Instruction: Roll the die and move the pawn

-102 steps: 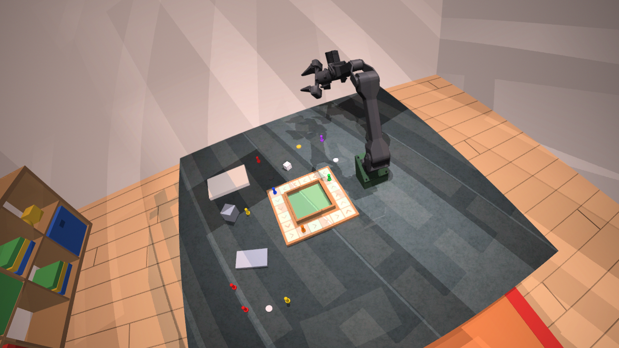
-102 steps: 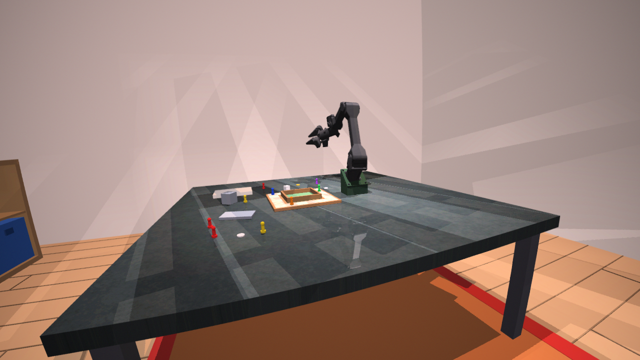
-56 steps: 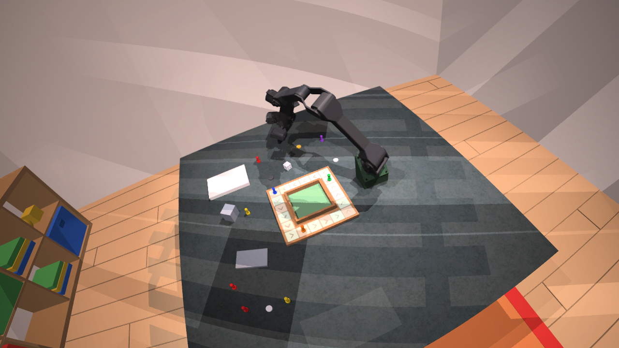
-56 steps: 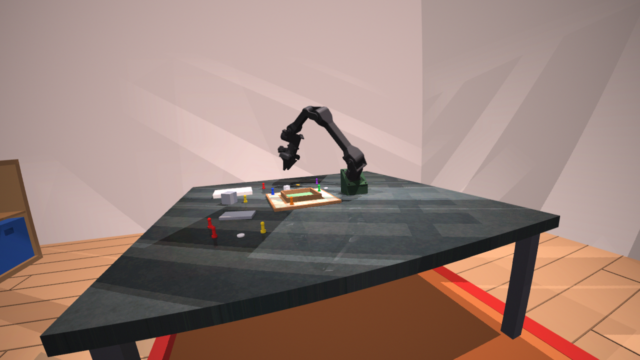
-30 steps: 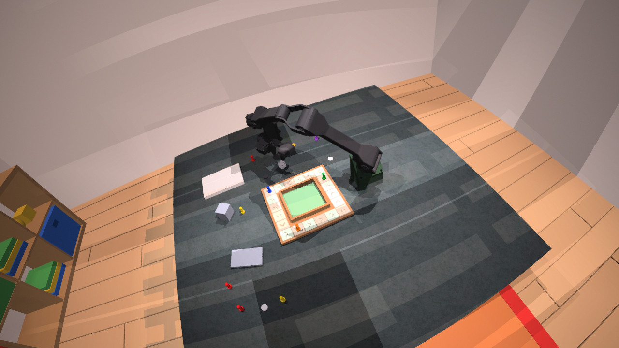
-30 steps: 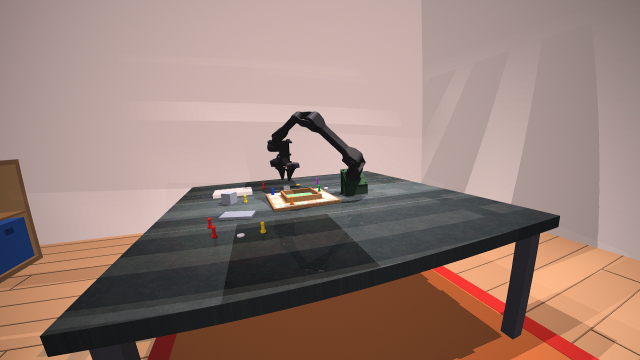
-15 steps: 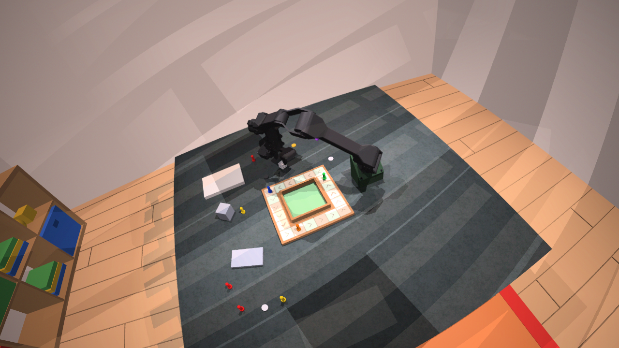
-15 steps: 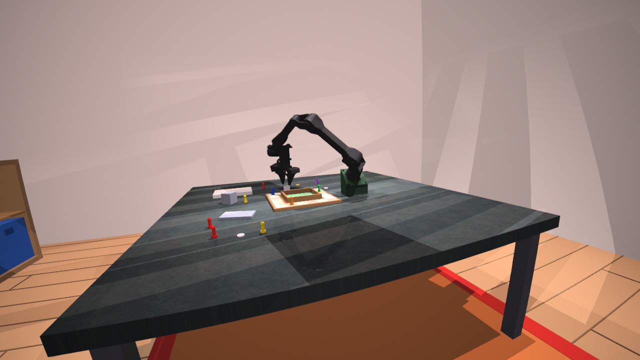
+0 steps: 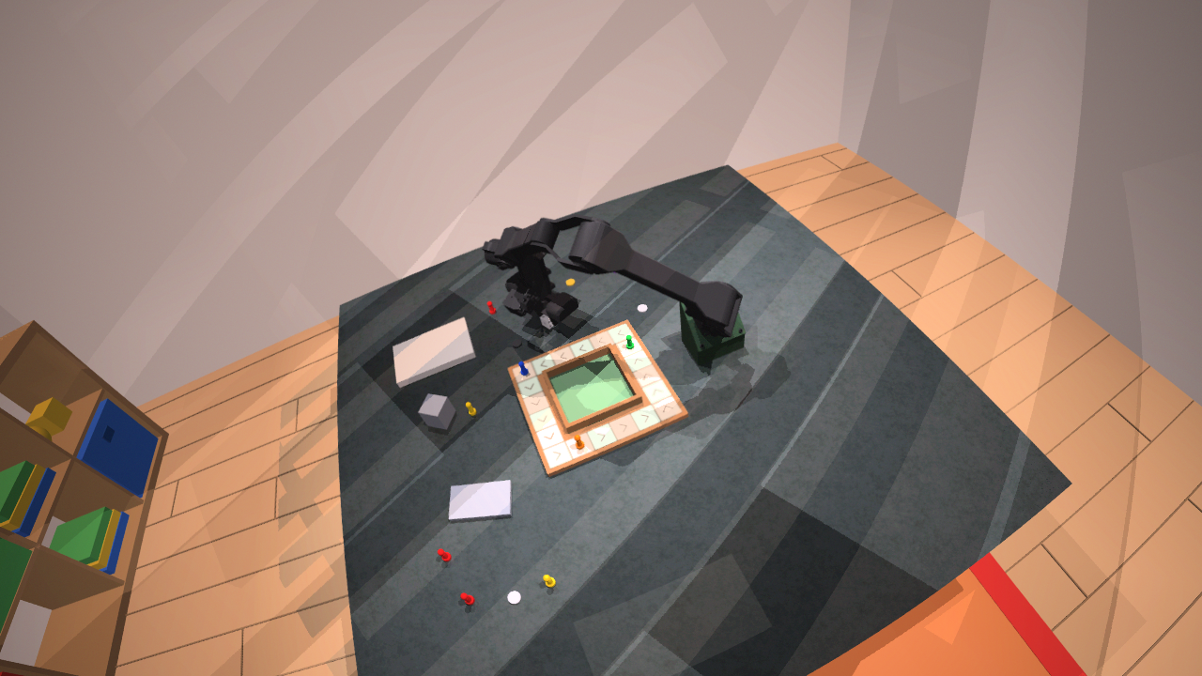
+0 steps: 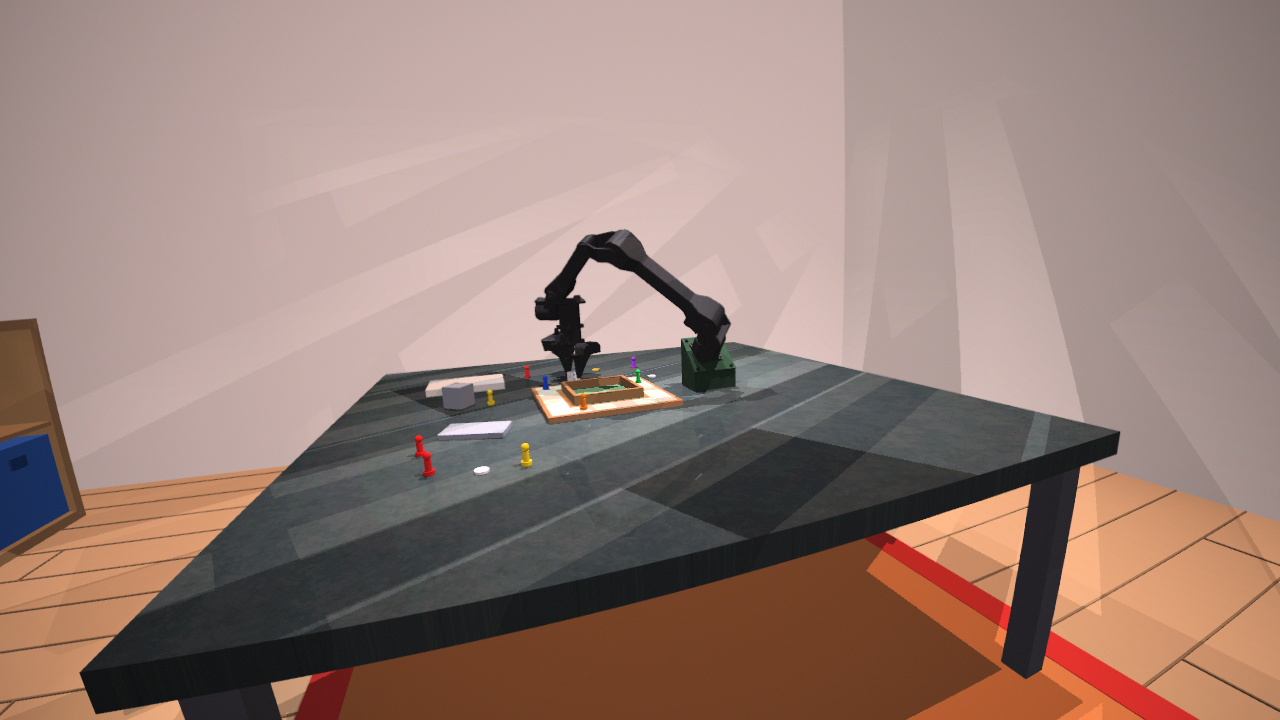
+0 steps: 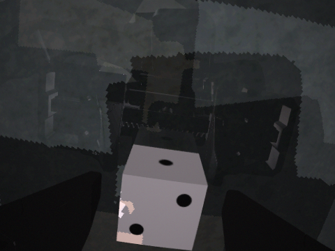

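The orange pawn lies 35 cm to the left of my gripper tip, 6 cm ahead of it and 2 cm above it. Round my gripper tip: blue pawn 12 cm to the left, 10 cm ahead, 2 cm above; white die right at my gripper tip; dark disc 9 cm ahead, 2 cm to the left, 1 cm below.
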